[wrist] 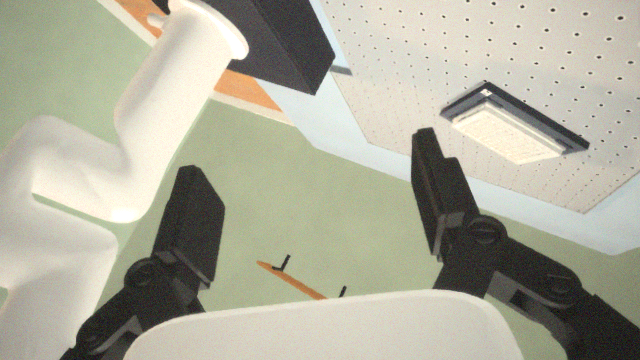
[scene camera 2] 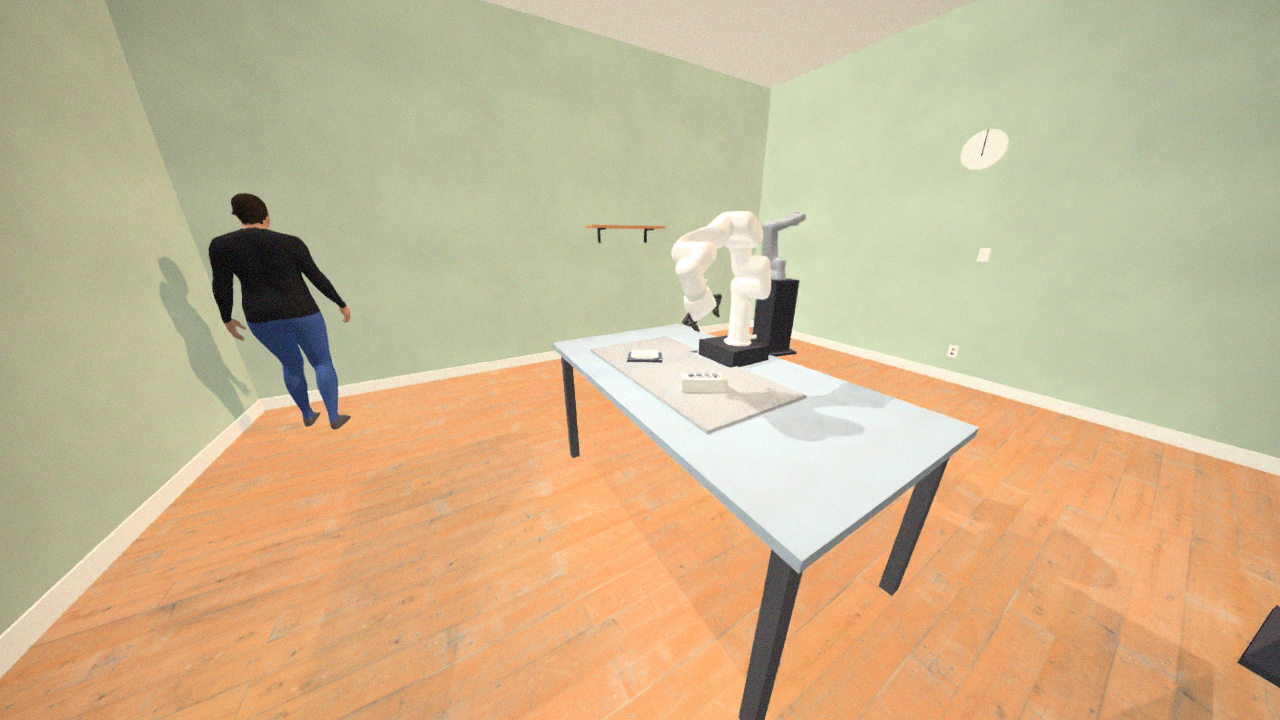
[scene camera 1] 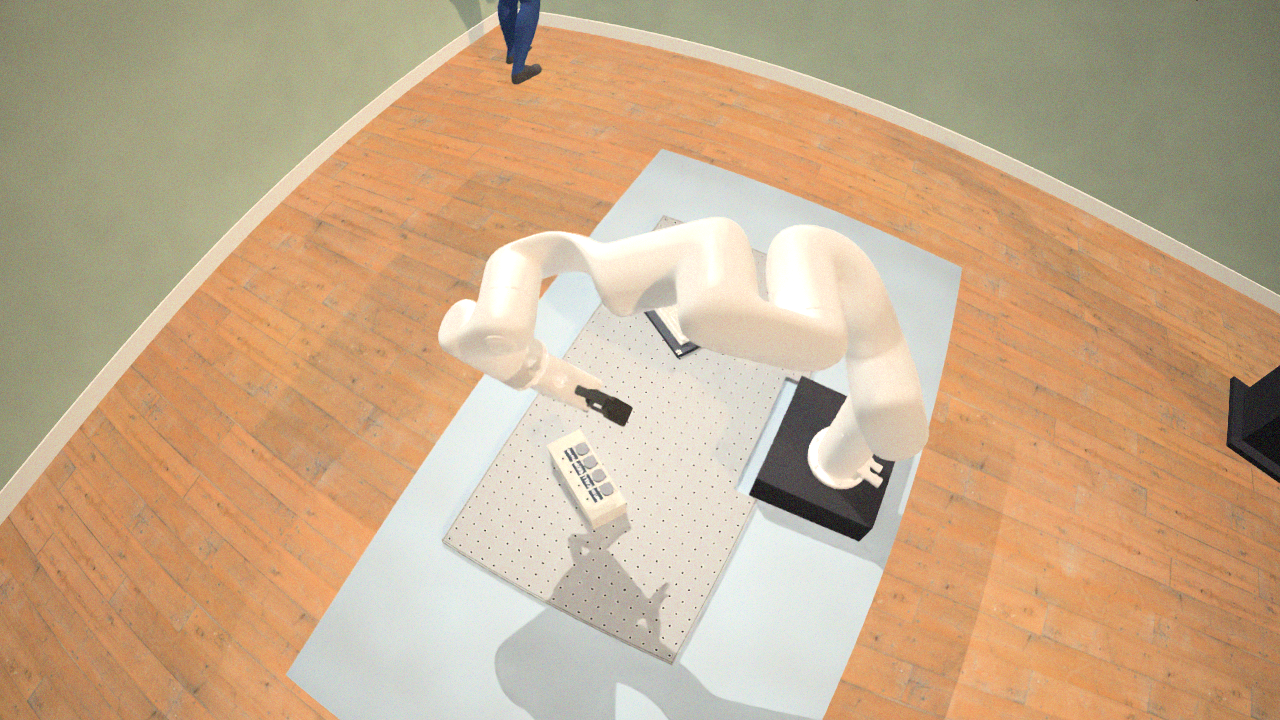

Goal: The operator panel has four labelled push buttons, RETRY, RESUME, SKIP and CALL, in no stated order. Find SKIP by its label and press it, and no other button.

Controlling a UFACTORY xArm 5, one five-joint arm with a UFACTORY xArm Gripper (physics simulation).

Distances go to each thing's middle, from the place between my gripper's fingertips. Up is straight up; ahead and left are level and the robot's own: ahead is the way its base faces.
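Labels:
Cream operator panel (scene camera 2: 689,384): my gripper is 220 mm above it, 50 mm to the right of it and 30 mm short of it. The white block (wrist: 498,129) is far to the right of my hand, a good way ahead of it and a good way below it.

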